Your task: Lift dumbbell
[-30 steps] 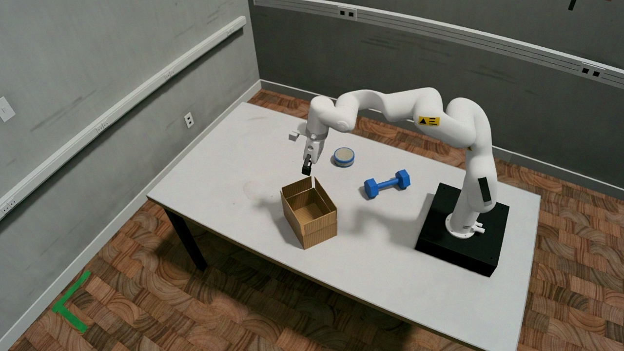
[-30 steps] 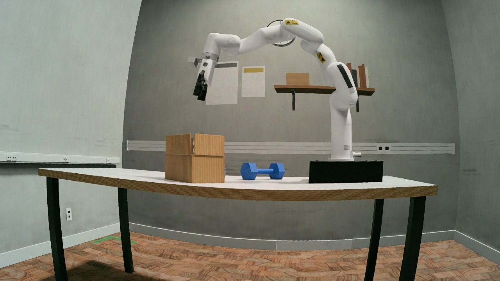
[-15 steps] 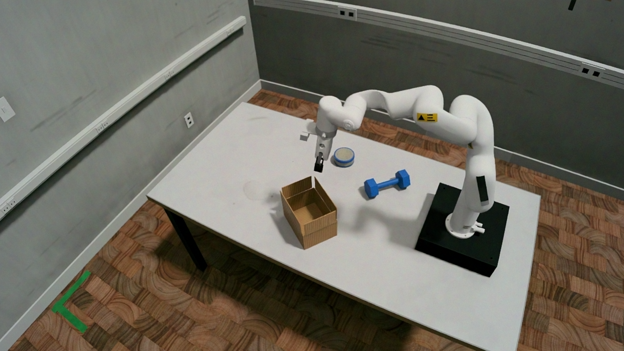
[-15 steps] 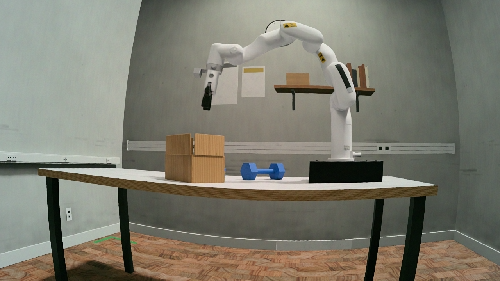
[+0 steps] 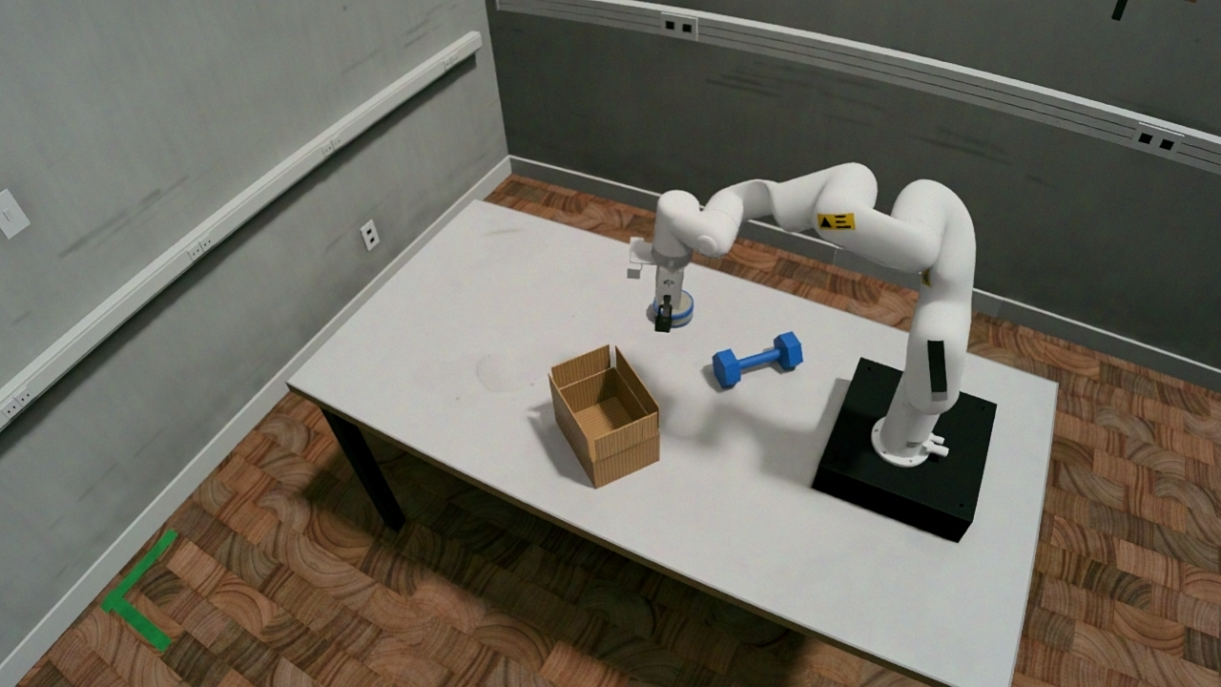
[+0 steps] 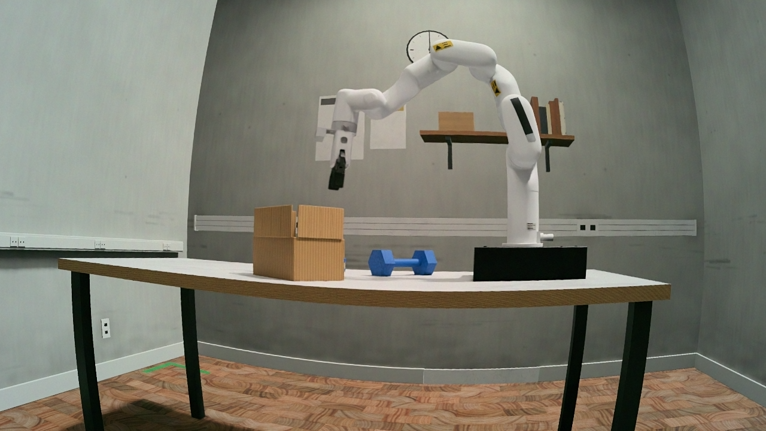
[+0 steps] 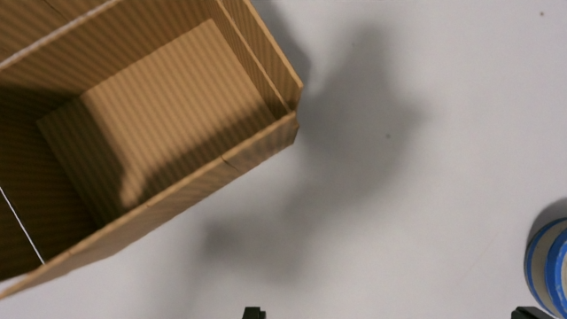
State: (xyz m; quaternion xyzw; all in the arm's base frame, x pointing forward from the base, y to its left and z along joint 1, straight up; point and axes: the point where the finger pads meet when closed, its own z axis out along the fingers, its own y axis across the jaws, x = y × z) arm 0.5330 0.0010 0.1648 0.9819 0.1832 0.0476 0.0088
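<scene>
Right now my hand is 220 mm above the blue dumbbell, 180 mm past it and 140 mm to the left of it. Round my hand: round blue-rimmed container: 240 mm to the right, 230 mm below, 70 mm ahead.
</scene>
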